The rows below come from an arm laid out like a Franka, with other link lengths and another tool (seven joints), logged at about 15 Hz.
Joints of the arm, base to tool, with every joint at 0 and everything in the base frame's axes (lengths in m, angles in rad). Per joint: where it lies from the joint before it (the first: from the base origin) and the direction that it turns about. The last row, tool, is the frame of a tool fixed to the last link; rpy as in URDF.
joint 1: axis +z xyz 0 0 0.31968
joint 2: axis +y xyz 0 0 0
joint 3: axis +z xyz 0 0 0.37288
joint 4: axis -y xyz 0.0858 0 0
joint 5: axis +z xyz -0.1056 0 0.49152
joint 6: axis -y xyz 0 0 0
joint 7: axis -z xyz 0.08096 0 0
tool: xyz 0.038 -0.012 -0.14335 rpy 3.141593 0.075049 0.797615
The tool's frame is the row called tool.
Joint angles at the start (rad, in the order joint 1, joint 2, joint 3, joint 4, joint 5, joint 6, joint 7):
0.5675 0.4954 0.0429 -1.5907 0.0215 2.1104 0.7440
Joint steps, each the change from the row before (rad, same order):
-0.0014 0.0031 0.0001 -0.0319 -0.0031 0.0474 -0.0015
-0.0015 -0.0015 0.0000 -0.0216 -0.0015 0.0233 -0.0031
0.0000 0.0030 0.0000 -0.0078 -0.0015 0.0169 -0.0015
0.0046 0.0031 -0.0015 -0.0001 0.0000 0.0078 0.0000
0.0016 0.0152 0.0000 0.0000 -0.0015 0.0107 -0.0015
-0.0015 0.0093 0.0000 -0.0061 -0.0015 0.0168 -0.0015
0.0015 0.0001 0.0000 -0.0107 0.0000 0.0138 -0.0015
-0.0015 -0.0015 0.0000 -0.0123 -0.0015 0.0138 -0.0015
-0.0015 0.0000 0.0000 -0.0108 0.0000 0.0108 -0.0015
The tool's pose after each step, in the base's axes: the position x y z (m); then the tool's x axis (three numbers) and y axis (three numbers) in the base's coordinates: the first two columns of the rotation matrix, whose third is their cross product. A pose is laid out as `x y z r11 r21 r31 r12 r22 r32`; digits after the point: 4 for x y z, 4 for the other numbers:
0.7048 0.4462 0.2987 0.7952 0.6053 -0.0363 0.6043 -0.7960 -0.0342
0.7027 0.4433 0.2900 0.7941 0.6069 -0.0330 0.6060 -0.7948 -0.0323
0.7026 0.4432 0.2848 0.7931 0.6085 -0.0270 0.6077 -0.7935 -0.0307
0.7019 0.4460 0.2830 0.7914 0.6109 -0.0224 0.6103 -0.7916 -0.0298
0.7020 0.4476 0.2716 0.7891 0.6137 -0.0269 0.6130 -0.7895 -0.0291
0.7026 0.4464 0.2622 0.7889 0.6140 -0.0255 0.6134 -0.7893 -0.0280
0.7005 0.4466 0.2575 0.7872 0.6163 -0.0225 0.6157 -0.7875 -0.0276
0.6994 0.4444 0.2533 0.7869 0.6168 -0.0195 0.6163 -0.7870 -0.0260
0.6982 0.4422 0.2484 0.7869 0.6168 -0.0195 0.6163 -0.7871 -0.0259

